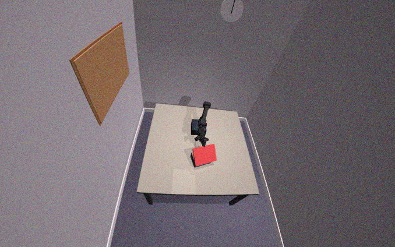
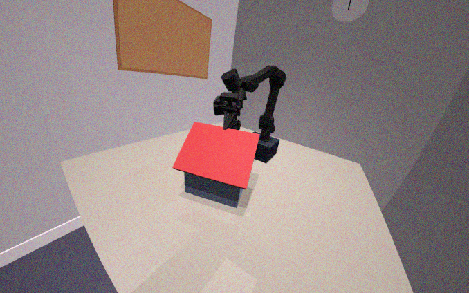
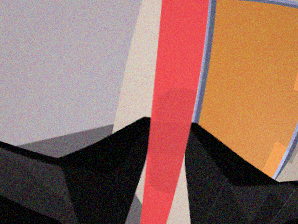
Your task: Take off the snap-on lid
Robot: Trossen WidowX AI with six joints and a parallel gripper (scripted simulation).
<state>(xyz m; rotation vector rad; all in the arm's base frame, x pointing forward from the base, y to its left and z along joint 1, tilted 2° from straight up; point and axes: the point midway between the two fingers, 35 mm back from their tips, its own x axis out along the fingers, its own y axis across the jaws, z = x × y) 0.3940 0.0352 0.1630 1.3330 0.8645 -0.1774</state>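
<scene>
The red lid is 60 mm ahead of my gripper tip, 50 mm below it and 30 mm to the left of it. Round my gripper tip: storage box: 190 mm below, 30 mm ahead, 10 mm to the left.
</scene>
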